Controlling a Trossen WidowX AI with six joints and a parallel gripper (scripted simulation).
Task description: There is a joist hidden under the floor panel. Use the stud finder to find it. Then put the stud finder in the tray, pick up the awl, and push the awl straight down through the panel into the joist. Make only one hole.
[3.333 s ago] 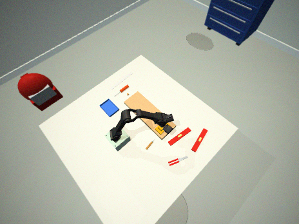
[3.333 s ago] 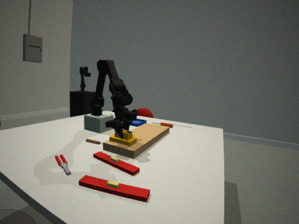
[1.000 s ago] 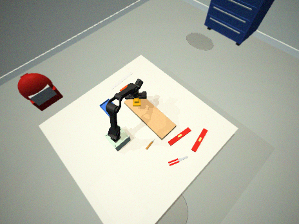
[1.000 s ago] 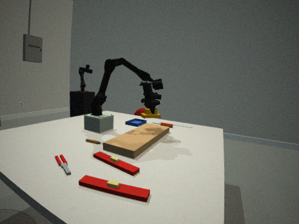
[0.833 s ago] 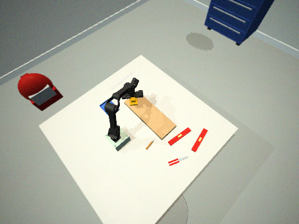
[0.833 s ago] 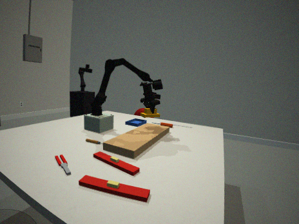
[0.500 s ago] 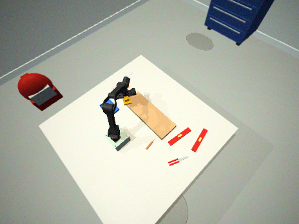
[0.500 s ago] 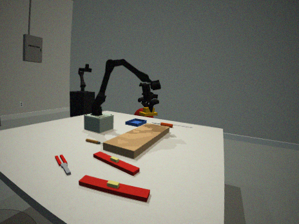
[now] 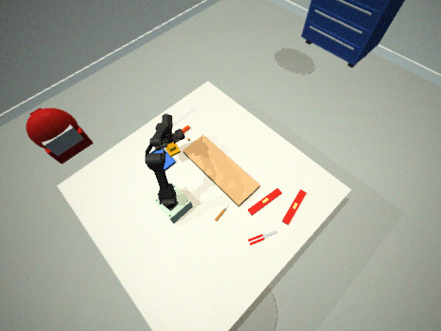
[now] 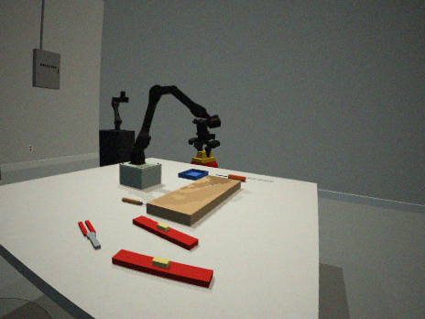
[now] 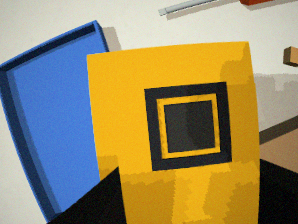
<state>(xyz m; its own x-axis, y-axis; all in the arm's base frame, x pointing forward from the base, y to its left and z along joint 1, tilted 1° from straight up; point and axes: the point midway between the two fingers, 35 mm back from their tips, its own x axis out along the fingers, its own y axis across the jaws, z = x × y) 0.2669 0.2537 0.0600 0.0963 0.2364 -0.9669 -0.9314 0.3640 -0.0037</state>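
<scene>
Now: the blue tray 120 mm below my gripper tip, 80 mm behind it and 40 mm to the left of it. From my gripper tip the other things lie so: yellow stud finder 20 mm above; square indicator 30 mm above, 20 mm to the left, 10 mm ahead; orange-handled screwdriver 120 mm below, 110 mm ahead, 90 mm to the left.
</scene>
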